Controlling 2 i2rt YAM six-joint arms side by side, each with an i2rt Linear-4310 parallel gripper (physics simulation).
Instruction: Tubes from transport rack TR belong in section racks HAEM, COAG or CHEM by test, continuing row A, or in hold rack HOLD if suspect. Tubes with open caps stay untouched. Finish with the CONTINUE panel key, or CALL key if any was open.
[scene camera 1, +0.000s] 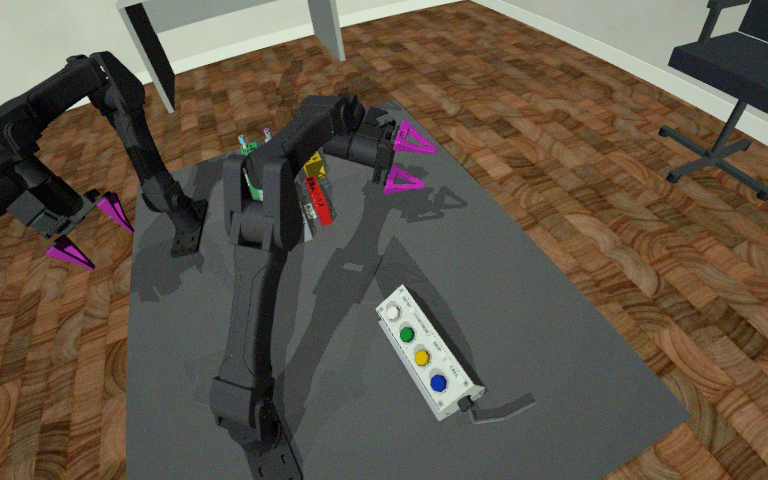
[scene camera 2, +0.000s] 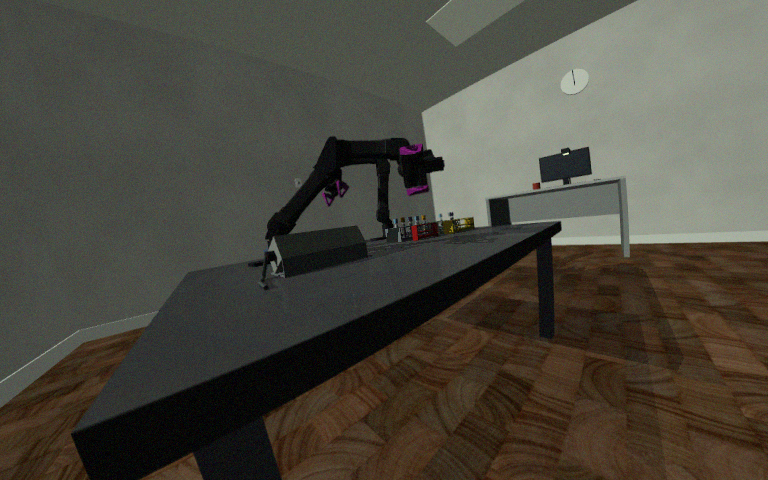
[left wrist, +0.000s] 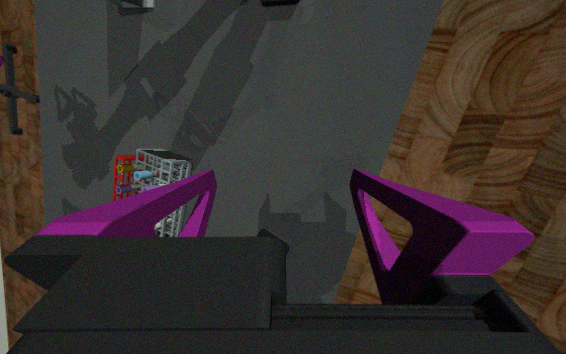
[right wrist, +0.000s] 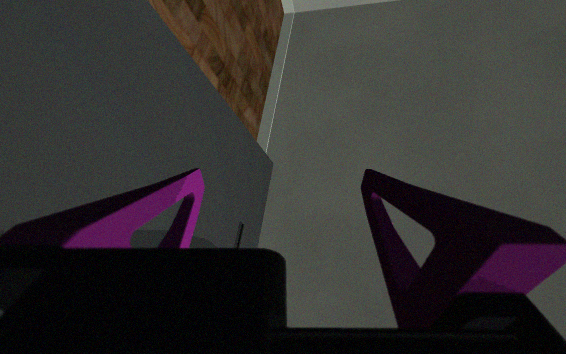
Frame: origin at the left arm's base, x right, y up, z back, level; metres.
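Seen in the pictures: left gripper, fingertip midpoint: (scene camera 1: 113, 250) (scene camera 2: 334, 201) (left wrist: 283, 176); right gripper, fingertip midpoint: (scene camera 1: 429, 169) (scene camera 2: 421, 171) (right wrist: 282, 177); left arm's base, link origin: (scene camera 1: 190, 227); right arm's base, link origin: (scene camera 1: 263, 436).
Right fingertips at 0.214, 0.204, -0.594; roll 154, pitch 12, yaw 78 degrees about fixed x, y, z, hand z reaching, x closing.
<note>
Pixels of each thing's middle, then the offset from my right fingertips to it, as dx, dy, dz. "*": a spot on its surface instead.
- red rack, body centre: (scene camera 1: 317, 199) (left wrist: 131, 184) (scene camera 2: 425, 231) -0.186, -0.175, +0.242
- yellow rack, body centre: (scene camera 1: 306, 153) (scene camera 2: 459, 225) -0.407, -0.175, +0.263
- light grey rack, body centre: (scene camera 1: 283, 211) (left wrist: 161, 197) (scene camera 2: 409, 232) -0.170, -0.175, +0.331
- green rack, surface spot: (scene camera 1: 246, 147) * -0.457, -0.146, +0.438
- key panel, body centre: (scene camera 1: 426, 346) (scene camera 2: 319, 247) +0.271, -0.162, +0.079
- cable, surface spot: (scene camera 1: 502, 416) * +0.407, -0.198, -0.013
My left gripper (scene camera 1: 113, 249) (scene camera 2: 336, 193) (left wrist: 283, 176) is open and empty, high beside the table's left edge in scene camera 1. My right gripper (scene camera 1: 429, 168) (scene camera 2: 419, 169) (right wrist: 282, 177) is open and empty above the far side. A red rack (scene camera 1: 318, 200) (scene camera 2: 415, 232), a yellow rack (scene camera 1: 314, 165) (scene camera 2: 449, 227) and a light grey rack (scene camera 1: 307, 227) (left wrist: 176, 162) stand together. A green rack (scene camera 1: 248, 147) is partly hidden by the right arm. Capped tubes include a light-blue one (left wrist: 142, 175) and a purple one (left wrist: 121, 190); cap seating is unclear. The key panel (scene camera 1: 431, 345) has green (scene camera 1: 406, 334) and blue (scene camera 1: 438, 383) keys.
The right arm (scene camera 1: 252, 305) rises between the left arm's base (scene camera 1: 188, 226) and the panel in scene camera 1. A cable (scene camera 1: 502, 414) trails from the panel's near end. A desk (scene camera 1: 325, 31) and an office chair (scene camera 1: 724, 65) stand beyond the table.
</note>
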